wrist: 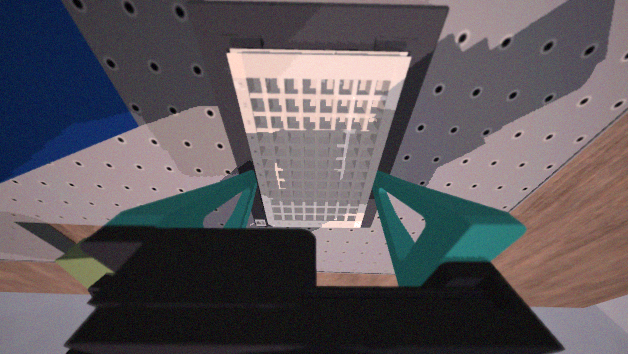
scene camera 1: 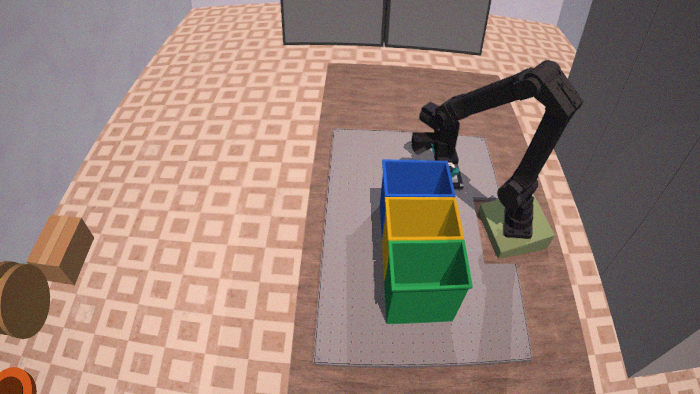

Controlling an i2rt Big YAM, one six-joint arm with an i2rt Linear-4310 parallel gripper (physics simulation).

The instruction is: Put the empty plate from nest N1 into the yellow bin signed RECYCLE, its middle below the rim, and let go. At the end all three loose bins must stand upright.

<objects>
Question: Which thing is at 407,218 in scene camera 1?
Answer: A yellow bin.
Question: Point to a blue bin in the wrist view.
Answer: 64,101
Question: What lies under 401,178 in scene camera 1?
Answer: A blue bin.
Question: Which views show the green bin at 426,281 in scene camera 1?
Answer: Scene camera 1 only.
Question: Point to a white plate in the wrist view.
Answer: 316,121
</objects>
